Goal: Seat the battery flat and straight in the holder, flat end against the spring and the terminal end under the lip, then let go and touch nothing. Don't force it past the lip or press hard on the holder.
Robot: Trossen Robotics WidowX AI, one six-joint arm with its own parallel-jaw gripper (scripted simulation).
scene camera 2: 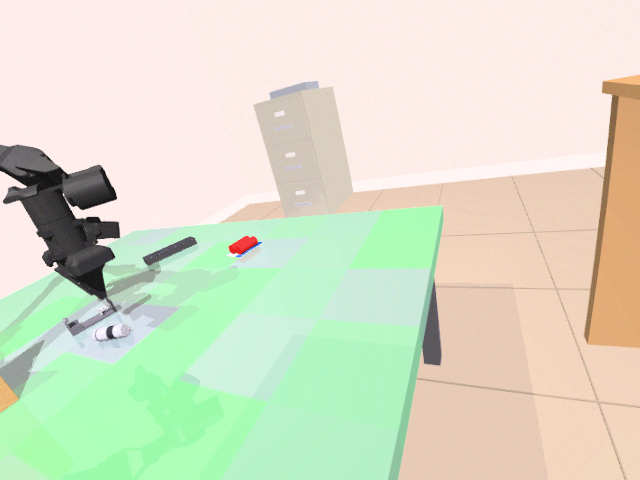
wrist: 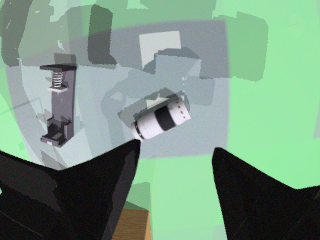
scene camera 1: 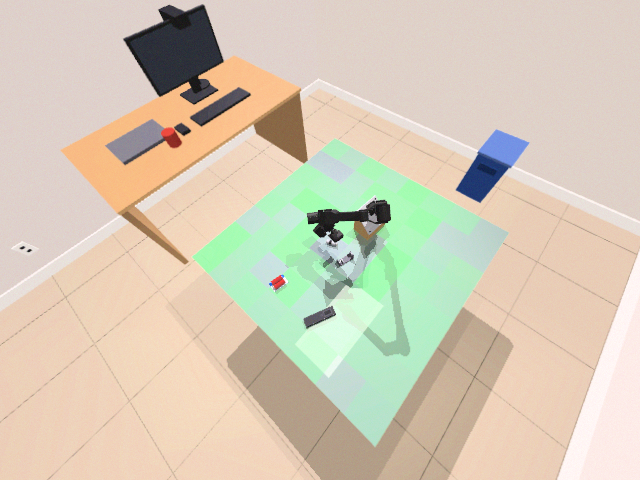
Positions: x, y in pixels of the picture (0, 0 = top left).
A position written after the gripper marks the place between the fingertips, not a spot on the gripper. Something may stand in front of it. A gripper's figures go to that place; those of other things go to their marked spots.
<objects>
The gripper point(wrist: 177, 150): 0.10 m from the lens. A battery point(wrist: 175, 113) is 0.17 m from the lens.
</objects>
